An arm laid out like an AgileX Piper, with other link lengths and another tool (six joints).
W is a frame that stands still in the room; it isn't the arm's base.
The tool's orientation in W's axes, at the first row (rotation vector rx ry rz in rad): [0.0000, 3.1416, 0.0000]
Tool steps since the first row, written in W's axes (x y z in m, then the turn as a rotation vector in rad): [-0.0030, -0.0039, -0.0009, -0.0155, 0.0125, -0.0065]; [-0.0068, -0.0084, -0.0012, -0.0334, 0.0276, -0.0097]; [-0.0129, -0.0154, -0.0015, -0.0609, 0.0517, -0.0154]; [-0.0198, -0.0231, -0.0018, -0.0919, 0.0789, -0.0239]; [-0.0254, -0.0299, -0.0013, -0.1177, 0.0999, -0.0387]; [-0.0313, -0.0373, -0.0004, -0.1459, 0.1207, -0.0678]
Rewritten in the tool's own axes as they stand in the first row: [0.0030, -0.0039, 0.0009, 0.0155, 0.0125, 0.0065]; [0.0068, -0.0084, 0.0012, 0.0334, 0.0276, 0.0097]; [0.0129, -0.0154, 0.0015, 0.0609, 0.0517, 0.0154]; [0.0198, -0.0231, 0.0018, 0.0919, 0.0789, 0.0239]; [0.0254, -0.0299, 0.0013, 0.1177, 0.0999, 0.0387]; [0.0313, -0.0373, 0.0004, 0.1459, 0.1207, 0.0678]
